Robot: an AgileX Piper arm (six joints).
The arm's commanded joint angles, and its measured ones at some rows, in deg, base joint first. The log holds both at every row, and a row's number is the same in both.
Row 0, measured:
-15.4 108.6 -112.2 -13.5 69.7 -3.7
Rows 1 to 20, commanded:
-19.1 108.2 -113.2 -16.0 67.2 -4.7
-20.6 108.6 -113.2 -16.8 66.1 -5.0
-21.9 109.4 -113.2 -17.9 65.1 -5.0
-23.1 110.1 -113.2 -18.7 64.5 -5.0
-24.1 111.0 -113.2 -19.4 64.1 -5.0
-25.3 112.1 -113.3 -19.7 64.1 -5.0
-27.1 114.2 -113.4 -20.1 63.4 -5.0
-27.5 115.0 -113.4 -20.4 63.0 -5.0
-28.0 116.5 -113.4 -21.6 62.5 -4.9
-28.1 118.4 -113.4 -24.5 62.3 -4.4
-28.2 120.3 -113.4 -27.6 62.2 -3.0
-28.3 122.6 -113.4 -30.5 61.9 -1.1
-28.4 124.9 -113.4 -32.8 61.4 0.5
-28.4 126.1 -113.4 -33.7 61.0 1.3
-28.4 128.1 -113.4 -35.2 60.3 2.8
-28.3 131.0 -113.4 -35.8 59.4 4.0
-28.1 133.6 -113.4 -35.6 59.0 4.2
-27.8 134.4 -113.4 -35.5 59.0 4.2
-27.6 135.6 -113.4 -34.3 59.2 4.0
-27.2 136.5 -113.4 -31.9 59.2 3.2
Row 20, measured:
-27.7 135.4 -113.1 -34.1 59.4 3.9
